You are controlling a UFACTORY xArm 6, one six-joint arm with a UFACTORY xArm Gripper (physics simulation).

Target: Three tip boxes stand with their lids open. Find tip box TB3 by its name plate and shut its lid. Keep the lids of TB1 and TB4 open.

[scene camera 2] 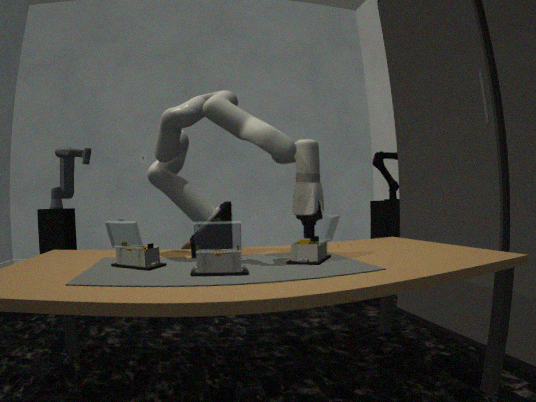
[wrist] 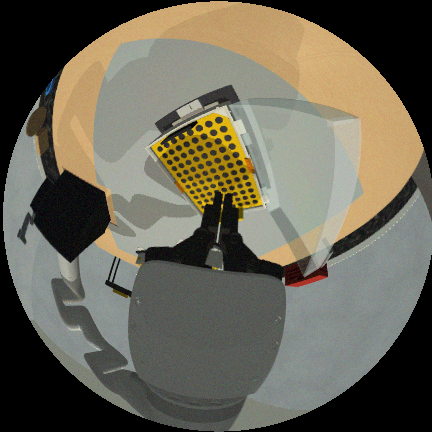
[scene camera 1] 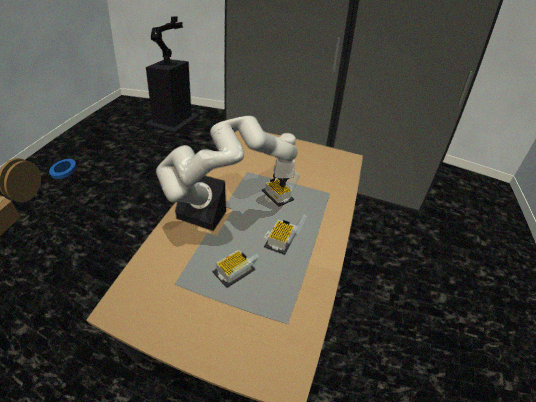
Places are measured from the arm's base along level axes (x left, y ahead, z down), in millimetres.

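Where they show: gripper, fingertip midpoint: (scene camera 2: 309, 238) (wrist: 222, 201) (scene camera 1: 282, 186); arm's base, link origin: (scene camera 2: 209, 220) (wrist: 66, 229) (scene camera 1: 200, 195).
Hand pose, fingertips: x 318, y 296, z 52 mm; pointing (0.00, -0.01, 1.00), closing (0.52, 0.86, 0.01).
Things, the pixels of their top centre, and the offset from my fingertips. Level surfaces: height alone.
- Tip box TB3, top centre: (wrist: 198, 183) (scene camera 2: 306, 240) (scene camera 1: 276, 186) dx -4, dy -28, dz +10 mm
- middle box, top centre: (scene camera 2: 217, 248) (scene camera 1: 279, 229) dx -283, dy +108, dz +10 mm
- grey mat, surface height: dz +76 mm
- wooden table, surface height: dz +79 mm
Tip box TB3 (scene camera 1: 286, 197) (scene camera 2: 306, 252) (wrist: 200, 155), white with a yellow perforated rack, stands at the mat's far end in scene camera 1. Its name plate is not readable now. Its clear lid (scene camera 2: 331, 228) (wrist: 310, 150) stands open, to the right of the rack in the wrist view. My gripper (scene camera 1: 283, 186) (scene camera 2: 310, 239) (wrist: 222, 201) is shut and empty, pointing down with its fingertips low over one end of the rack, beside the open lid. The middle box (scene camera 1: 282, 232) (scene camera 2: 218, 262) and the near box (scene camera 1: 234, 265) (scene camera 2: 135, 256) have open lids; their plates are unreadable.
The boxes stand on a grey mat (scene camera 1: 270, 300) (scene camera 2: 100, 277) on the wooden table (scene camera 1: 200, 332) (scene camera 2: 425, 250). The arm's black base (scene camera 1: 200, 217) (wrist: 70, 215) is at the table's side. Tall grey cabinets (scene camera 1: 400, 100) stand beyond the table's far end.
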